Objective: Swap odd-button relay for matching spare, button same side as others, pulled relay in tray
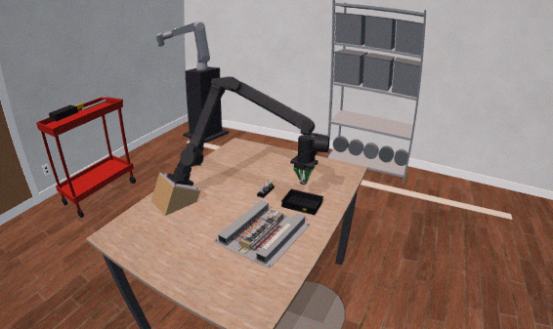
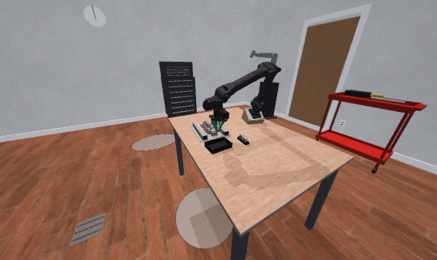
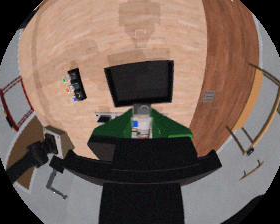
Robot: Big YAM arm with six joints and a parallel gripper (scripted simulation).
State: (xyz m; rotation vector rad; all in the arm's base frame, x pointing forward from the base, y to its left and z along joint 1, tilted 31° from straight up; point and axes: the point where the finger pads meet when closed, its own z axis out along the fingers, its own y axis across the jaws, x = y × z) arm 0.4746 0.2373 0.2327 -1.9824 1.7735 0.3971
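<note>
Now: hand 120 mm above the black tray and 10 mm to the right of it. Also, from my hand: small black stand (210 mm behind, 130 mm below, 10 mm to the right).
</note>
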